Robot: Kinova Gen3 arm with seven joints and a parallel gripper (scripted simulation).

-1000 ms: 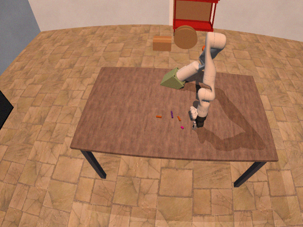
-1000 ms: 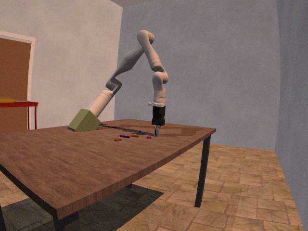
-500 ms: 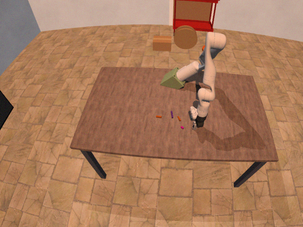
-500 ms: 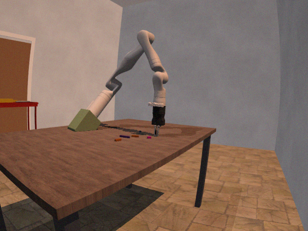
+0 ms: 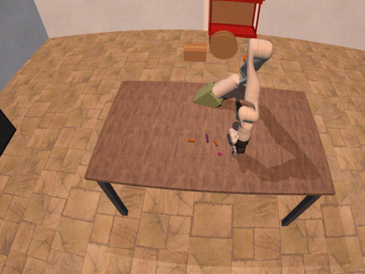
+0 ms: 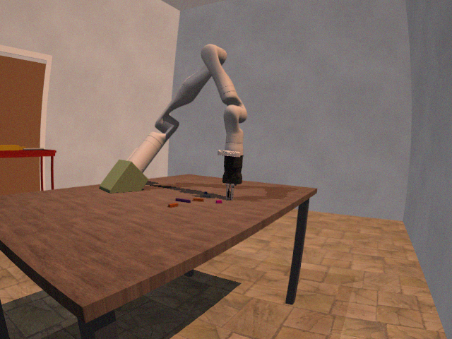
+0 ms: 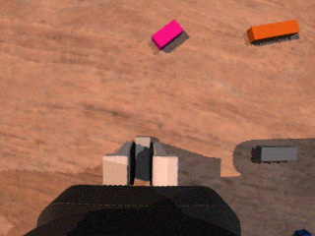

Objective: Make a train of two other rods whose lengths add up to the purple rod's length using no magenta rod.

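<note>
Right now my hand is 90 mm to the left of the magenta rod and 10 mm above it. Round my hand: purple rod (160 mm to the right, 110 mm behind, 10 mm below); blue rod (140 mm behind, 50 mm to the left, 10 mm below); orange rod (260 mm to the right, 90 mm behind, 10 mm below).
</note>
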